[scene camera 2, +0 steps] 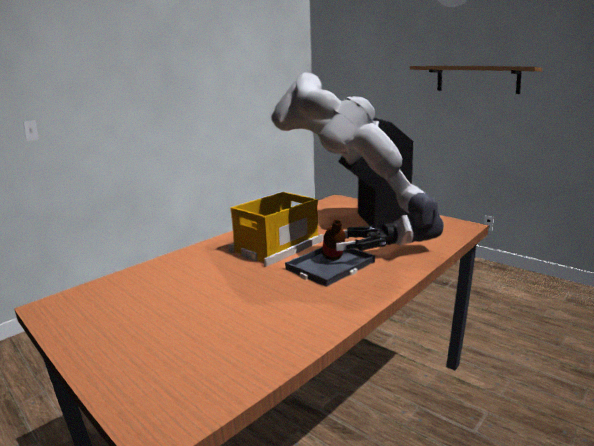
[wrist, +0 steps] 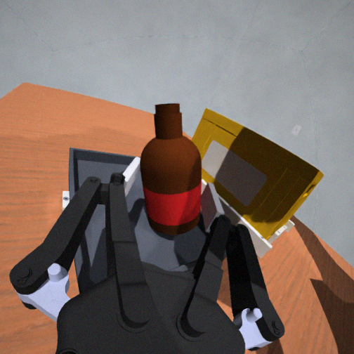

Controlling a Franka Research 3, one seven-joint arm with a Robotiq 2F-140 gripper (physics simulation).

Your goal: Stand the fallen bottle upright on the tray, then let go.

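Note:
The brown bottle [scene camera 2: 334, 240] [wrist: 171, 170] with a red label is close to upright, its neck leaning slightly in the scene view. Its base is over the inside of the dark grey tray [scene camera 2: 320, 269] [wrist: 97, 167], toward the tray's back part. Whether the base touches the tray's floor I cannot tell. My gripper [scene camera 2: 340, 240] [wrist: 171, 179] reaches in almost level from the right in the scene view and is shut on the bottle, with one pale pad on each side of the body around the label. The far pad is partly hidden behind the bottle in the scene view.
A yellow crate [scene camera 2: 250, 235] [wrist: 295, 197] stands behind and left of the tray in the scene view, with a low white strip [scene camera 2: 292, 250] along its near side. All stand on the orange wooden table [scene camera 2: 200, 320] [wrist: 30, 130]. A wall shelf [scene camera 2: 475, 68] hangs far behind.

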